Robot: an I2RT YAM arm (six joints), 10 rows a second.
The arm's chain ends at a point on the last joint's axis. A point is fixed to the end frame.
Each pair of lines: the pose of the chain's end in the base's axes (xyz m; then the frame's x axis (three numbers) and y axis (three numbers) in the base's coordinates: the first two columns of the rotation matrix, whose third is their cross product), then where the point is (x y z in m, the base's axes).
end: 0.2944 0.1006 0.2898 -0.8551 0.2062 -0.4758 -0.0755 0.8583 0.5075
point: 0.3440 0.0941 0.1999
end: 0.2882 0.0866 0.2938 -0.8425 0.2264 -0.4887 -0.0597 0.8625 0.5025
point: 0.3389 0.0783 0.2046
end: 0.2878 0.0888 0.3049 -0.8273 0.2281 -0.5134 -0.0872 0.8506 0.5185
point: 0.3417 0.0830 0.2174
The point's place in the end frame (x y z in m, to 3 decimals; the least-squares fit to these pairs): -0.001 -0.055 0.087
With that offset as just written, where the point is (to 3 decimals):
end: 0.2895 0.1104 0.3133 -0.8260 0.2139 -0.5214 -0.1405 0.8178 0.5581
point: 0.346 0.112 0.227
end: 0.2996 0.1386 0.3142 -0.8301 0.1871 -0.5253 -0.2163 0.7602 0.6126
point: 0.357 0.151 0.230
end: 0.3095 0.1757 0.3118 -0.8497 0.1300 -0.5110 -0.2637 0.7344 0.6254
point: 0.365 0.193 0.227
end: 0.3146 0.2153 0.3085 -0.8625 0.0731 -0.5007 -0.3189 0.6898 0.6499
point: 0.367 0.240 0.224
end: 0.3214 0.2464 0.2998 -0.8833 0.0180 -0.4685 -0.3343 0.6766 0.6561
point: 0.369 0.273 0.213
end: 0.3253 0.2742 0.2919 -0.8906 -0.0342 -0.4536 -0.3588 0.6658 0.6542
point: 0.370 0.302 0.204
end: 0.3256 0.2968 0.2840 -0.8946 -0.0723 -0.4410 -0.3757 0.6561 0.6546
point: 0.368 0.326 0.195
